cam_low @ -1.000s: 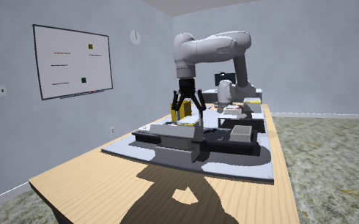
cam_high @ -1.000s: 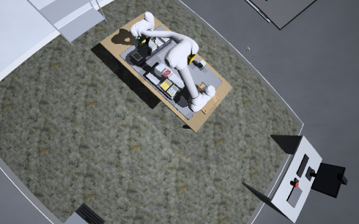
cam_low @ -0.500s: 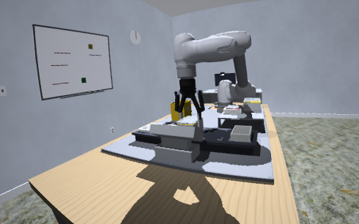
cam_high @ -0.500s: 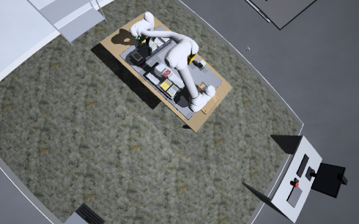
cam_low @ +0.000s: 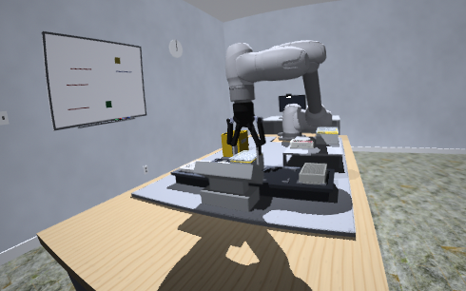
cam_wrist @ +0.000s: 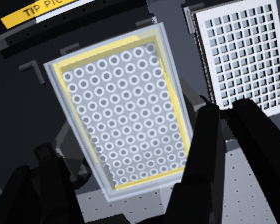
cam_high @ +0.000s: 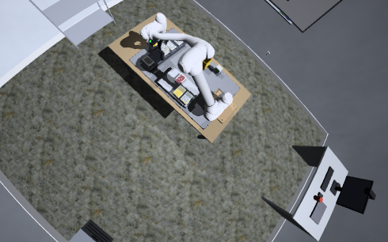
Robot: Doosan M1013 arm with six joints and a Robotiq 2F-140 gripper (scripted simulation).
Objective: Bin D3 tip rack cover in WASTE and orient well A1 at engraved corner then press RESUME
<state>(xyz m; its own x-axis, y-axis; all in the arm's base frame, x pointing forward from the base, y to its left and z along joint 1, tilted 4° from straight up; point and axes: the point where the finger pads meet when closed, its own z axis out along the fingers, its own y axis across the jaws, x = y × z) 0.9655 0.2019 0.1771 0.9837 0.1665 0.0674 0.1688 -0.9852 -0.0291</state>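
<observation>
My hand is 20 mm above the yellow-framed tip rack, 10 mm to the left of it and 10 mm past it. From my hand the other things lie so: yellow waste bin 390 mm behind, 350 mm to the right, 70 mm below; then raised shelf 520 mm behind, 110 mm to the left, 60 mm below; then red-topped labware item 460 mm behind, 60 mm to the left, 50 mm below.
</observation>
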